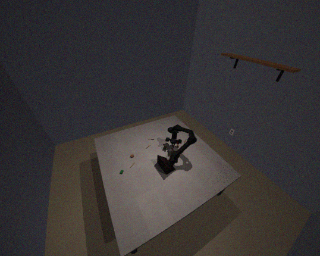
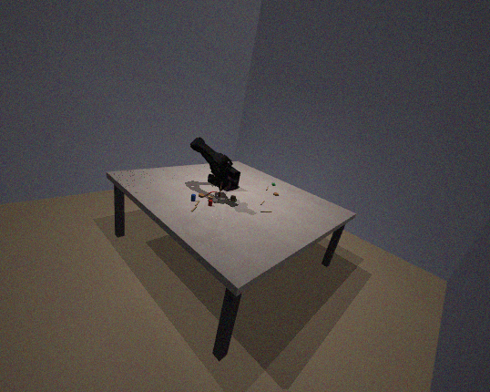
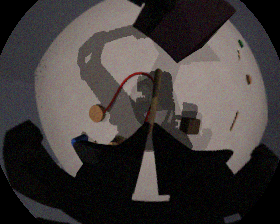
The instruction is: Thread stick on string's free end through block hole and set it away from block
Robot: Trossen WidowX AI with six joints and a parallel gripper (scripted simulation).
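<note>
Right now the wooden block is 7 cm ahead of my gripper tip, 6 cm to the left of it and 4 cm below it. Round my gripper tip: red object: 13 cm to the right, 4 cm below, 4 cm ahead; button: 9 cm behind, 8 cm to the right, 5 cm below; thin wooden stick: 1 cm to the left, 1 cm behind, 1 cm above.
</note>
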